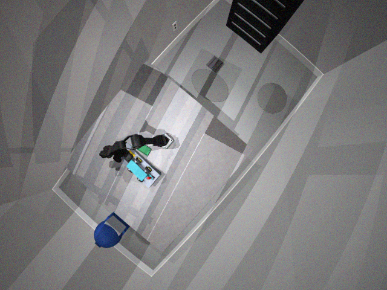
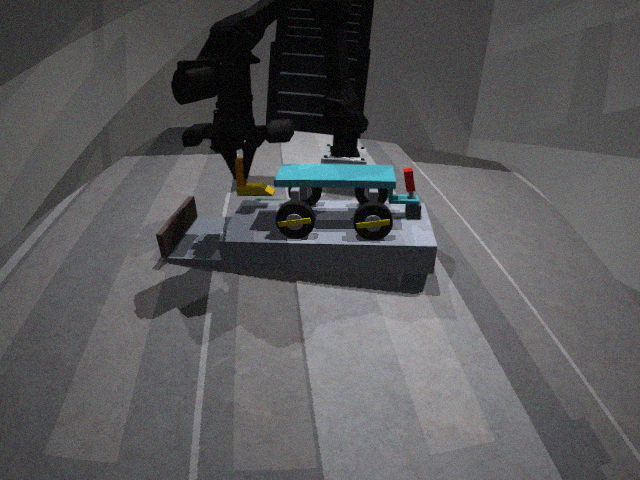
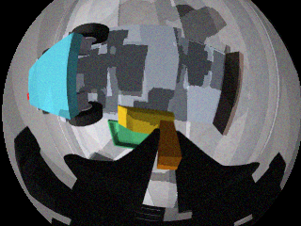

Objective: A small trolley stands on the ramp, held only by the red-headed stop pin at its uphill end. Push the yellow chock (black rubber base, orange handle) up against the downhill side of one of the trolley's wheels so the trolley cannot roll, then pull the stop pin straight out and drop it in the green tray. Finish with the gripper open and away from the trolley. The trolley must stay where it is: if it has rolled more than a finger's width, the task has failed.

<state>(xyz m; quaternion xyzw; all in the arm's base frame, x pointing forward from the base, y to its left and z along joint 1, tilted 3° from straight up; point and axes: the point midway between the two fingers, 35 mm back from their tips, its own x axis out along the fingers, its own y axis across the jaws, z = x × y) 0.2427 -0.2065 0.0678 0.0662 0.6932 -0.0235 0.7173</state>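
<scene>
The red-headed stop pin lies 70 mm ahead of my gripper tip, 280 mm to the left of it and 30 mm above it. From my gripper tip the other things lie so: brown end board (40 mm ahead, 110 mm to the right, 80 mm below); then green tray (70 mm behind, 70 mm to the left, 120 mm below); then yellow chock (20 mm to the left).
</scene>
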